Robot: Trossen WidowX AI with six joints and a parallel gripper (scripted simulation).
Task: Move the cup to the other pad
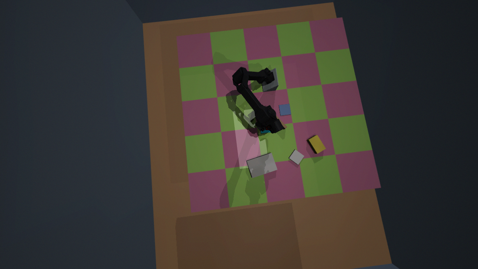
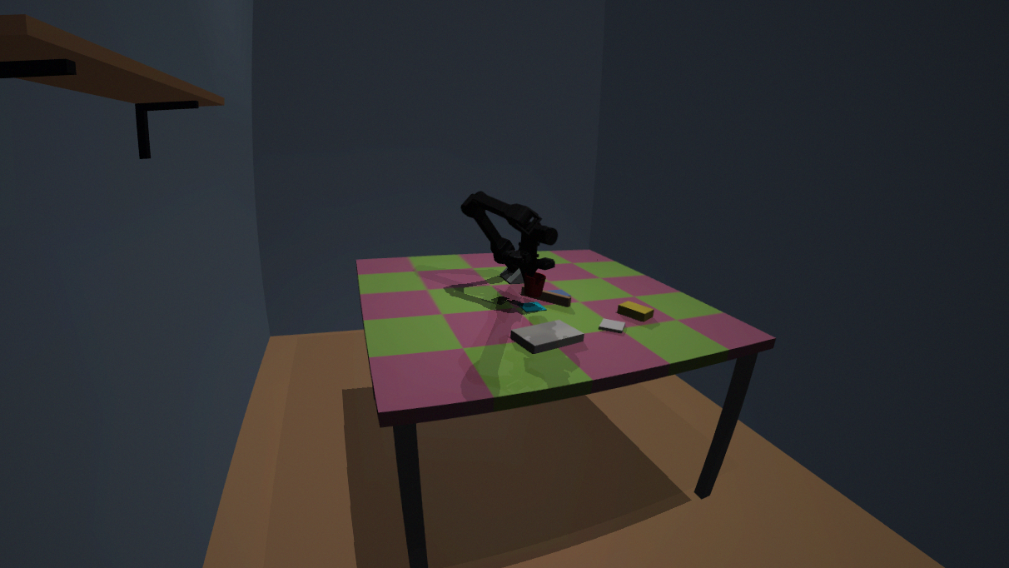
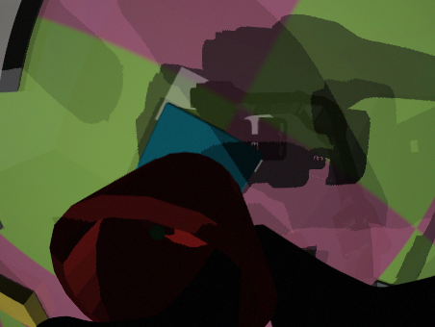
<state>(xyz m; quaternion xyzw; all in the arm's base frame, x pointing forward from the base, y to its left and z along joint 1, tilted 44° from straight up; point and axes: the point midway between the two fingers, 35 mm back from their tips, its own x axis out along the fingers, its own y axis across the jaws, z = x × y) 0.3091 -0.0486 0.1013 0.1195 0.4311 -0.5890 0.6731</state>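
The green marble is 3 cm ahead of my gripper tip, 3 cm to the left of it and 2 cm below it. Also, from my gripper tip: teal pad (3 cm ahead, 1 cm to the left, 9 cm below); red cup (3 cm ahead, 1 cm to the left); wooden bar (2 cm behind, 9 cm to the left, 7 cm below).
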